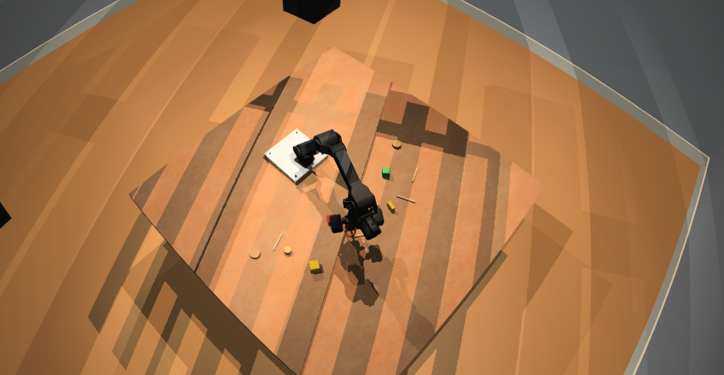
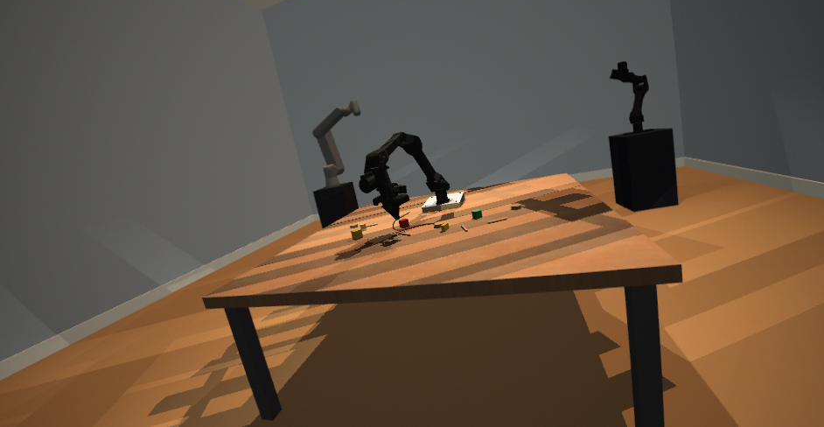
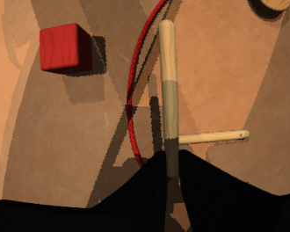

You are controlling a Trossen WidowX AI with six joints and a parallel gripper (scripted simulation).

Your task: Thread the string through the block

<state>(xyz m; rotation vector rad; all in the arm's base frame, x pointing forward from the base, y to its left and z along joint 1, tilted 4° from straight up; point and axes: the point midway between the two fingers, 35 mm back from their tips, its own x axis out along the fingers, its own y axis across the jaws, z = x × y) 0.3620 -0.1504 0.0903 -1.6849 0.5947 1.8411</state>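
My gripper tip is 100 mm past the red block, 10 mm to the left of it and 40 mm above it. Round my gripper tip: thin wooden stick: 10 mm behind, 10 mm to the left; green cube: 60 mm behind, 310 mm to the left, 50 mm below; round wooden button: 20 mm behind, 160 mm to the left, 50 mm below.
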